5 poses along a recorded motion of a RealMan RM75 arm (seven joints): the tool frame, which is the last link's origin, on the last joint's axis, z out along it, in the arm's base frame.
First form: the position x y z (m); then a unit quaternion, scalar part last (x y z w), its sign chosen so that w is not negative.
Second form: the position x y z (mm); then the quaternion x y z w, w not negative. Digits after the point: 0 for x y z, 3 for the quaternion.
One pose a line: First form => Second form
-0.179 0.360 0.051 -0.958 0.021 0.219 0.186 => -179 360 51 -0.958 0.021 0.219 0.186
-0.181 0.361 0.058 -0.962 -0.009 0.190 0.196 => -181 361 58 -0.962 -0.009 0.190 0.196
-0.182 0.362 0.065 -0.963 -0.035 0.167 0.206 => -182 362 65 -0.963 -0.035 0.167 0.206
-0.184 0.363 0.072 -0.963 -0.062 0.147 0.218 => -184 363 72 -0.963 -0.062 0.147 0.218
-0.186 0.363 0.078 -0.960 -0.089 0.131 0.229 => -186 363 78 -0.960 -0.089 0.131 0.229
